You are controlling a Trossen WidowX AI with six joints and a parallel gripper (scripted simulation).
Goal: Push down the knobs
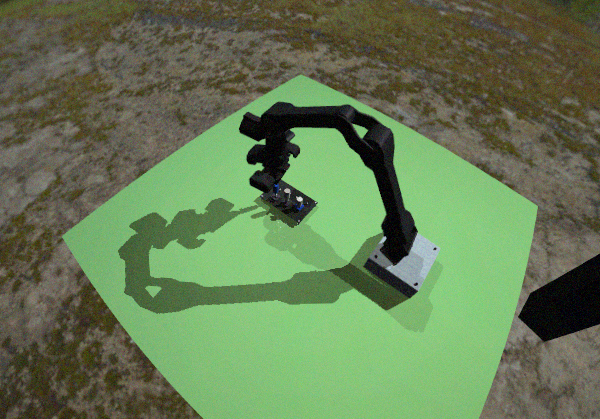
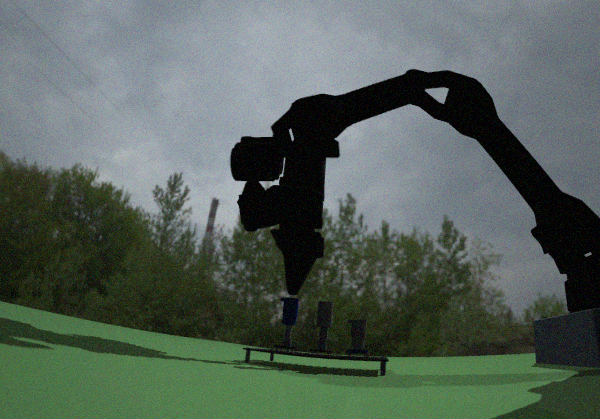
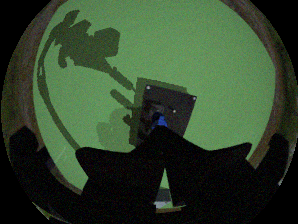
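Now: gripper tip 2 cm above the blue knob. The rest, counted from my gripper tip: grey knob: 7 cm behind, 4 cm below, 3 cm to the right.
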